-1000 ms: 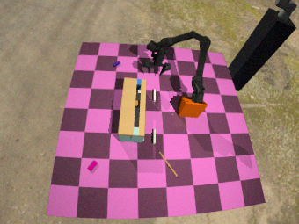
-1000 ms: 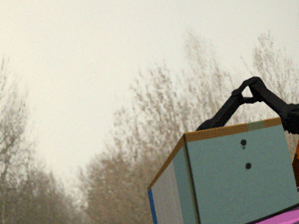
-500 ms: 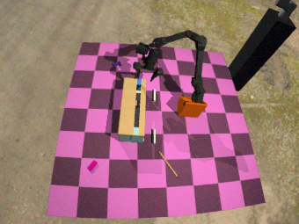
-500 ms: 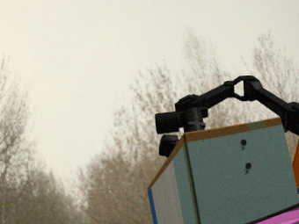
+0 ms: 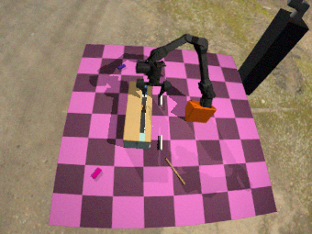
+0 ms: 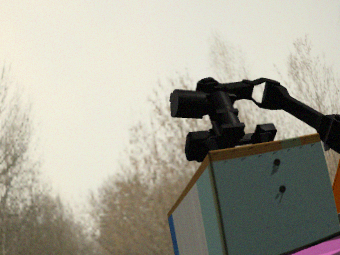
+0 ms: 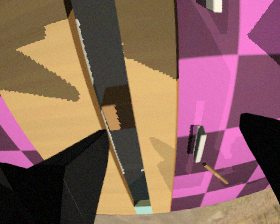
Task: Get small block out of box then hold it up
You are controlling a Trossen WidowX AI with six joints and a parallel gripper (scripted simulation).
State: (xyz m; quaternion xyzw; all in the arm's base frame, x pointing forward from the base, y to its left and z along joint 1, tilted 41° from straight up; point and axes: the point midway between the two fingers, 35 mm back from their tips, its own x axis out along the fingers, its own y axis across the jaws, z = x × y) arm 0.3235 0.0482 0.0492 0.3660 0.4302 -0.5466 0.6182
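My gripper tip is 20 mm short of the box, 70 mm to the right of it and 100 mm above it. The rest, counted from my gripper tip: tan stick: 200 mm behind, 360 mm to the left, 160 mm below.
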